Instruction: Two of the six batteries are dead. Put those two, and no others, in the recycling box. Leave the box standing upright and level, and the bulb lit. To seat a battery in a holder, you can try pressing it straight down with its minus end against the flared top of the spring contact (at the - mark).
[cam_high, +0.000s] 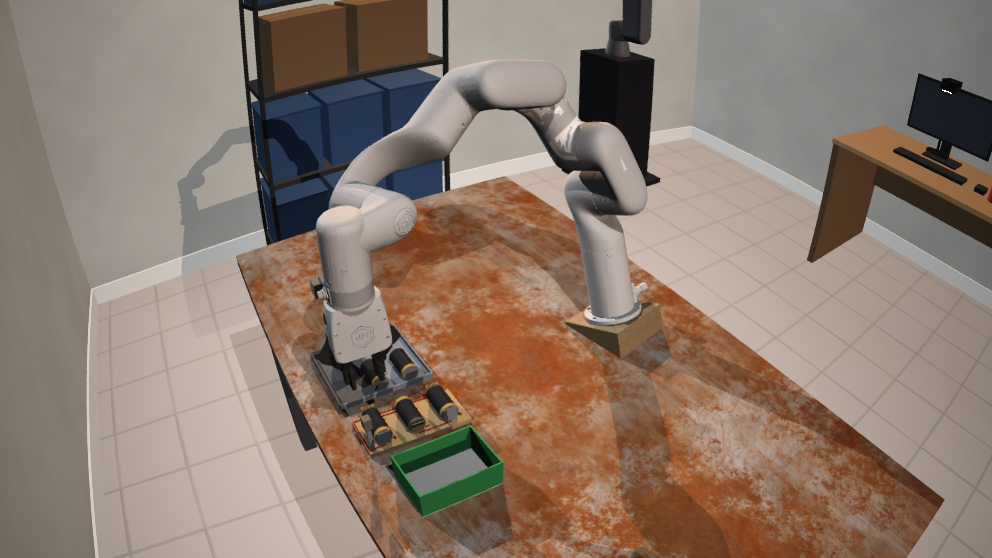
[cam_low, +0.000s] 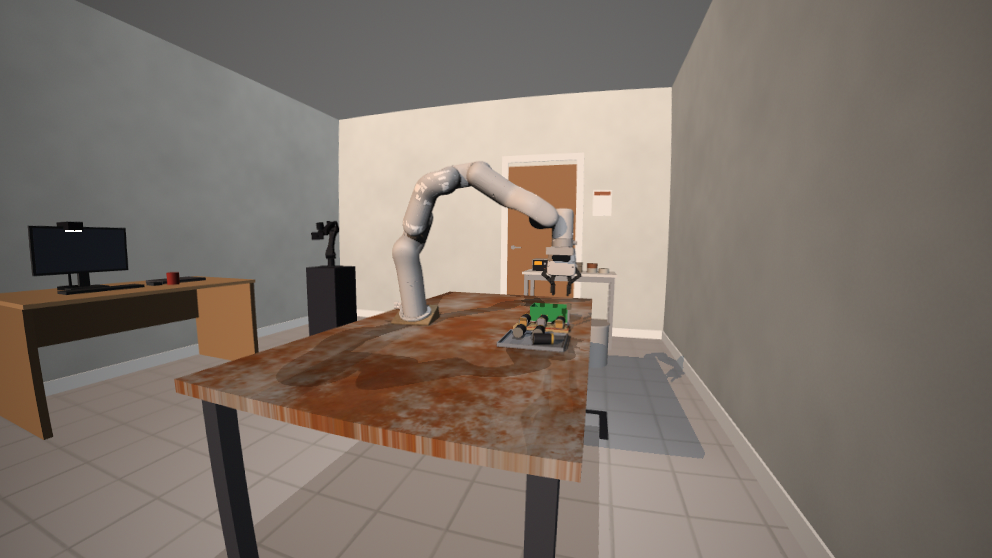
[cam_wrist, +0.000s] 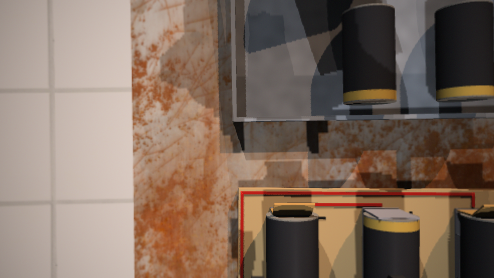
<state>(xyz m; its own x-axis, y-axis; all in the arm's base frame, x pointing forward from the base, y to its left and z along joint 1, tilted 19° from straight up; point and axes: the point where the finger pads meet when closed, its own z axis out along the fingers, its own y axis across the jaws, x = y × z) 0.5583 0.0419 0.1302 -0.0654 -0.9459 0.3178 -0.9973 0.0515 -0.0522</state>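
The grey tray lies 17 cm to the right of my hand, 14 cm below it and 7 cm behind it. Round my hand: green recycling box: 17 cm to the left, 13 cm below, 5 cm behind.
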